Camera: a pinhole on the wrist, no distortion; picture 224 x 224 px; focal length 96.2 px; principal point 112.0 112.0 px. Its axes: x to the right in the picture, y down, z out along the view. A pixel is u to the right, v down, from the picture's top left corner.
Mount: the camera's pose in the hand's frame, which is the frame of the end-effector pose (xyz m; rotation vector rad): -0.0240 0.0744 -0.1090 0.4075 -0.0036 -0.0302
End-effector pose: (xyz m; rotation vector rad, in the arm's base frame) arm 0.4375 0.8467 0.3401 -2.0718 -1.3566 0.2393
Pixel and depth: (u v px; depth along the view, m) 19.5 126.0 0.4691
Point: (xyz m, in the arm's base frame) 0.0297 0.5834 -0.0004
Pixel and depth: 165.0 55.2 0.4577
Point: 0.1639 1.2135 0.4402
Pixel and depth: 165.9 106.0 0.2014
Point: 0.4275 0.9566 0.3136
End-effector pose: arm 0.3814 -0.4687 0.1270 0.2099 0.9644 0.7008
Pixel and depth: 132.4 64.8 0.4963
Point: 0.7676 -0.6571 0.0613
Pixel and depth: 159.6 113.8 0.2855
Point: 0.5668 -0.4043 0.1197
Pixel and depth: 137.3 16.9 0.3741
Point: 0.6631 -0.7365 -0.0558
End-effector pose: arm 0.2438 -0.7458 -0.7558 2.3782 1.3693 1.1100
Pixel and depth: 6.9 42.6 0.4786
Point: -0.0687 -0.9258 -1.3852
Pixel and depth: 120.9 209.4 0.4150
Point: 0.7461 -0.8051 -0.9093
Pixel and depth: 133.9 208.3 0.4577
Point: 0.8134 -0.7497 -0.9054
